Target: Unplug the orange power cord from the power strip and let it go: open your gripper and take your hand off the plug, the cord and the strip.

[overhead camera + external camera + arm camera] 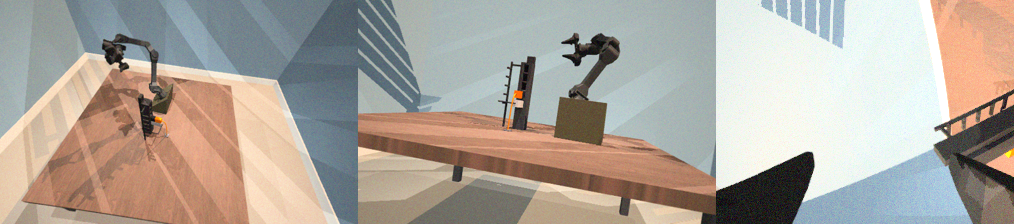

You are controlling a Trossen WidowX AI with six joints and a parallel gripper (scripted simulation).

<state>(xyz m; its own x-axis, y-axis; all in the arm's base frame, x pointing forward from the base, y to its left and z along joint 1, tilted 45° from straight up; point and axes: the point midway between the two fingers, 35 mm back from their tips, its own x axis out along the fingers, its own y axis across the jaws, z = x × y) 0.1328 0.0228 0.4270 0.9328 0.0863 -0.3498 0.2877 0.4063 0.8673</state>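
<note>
Right now my gripper tip is 28 cm to the right of the orange plug, 28 cm above it and 13 cm short of it.
</note>
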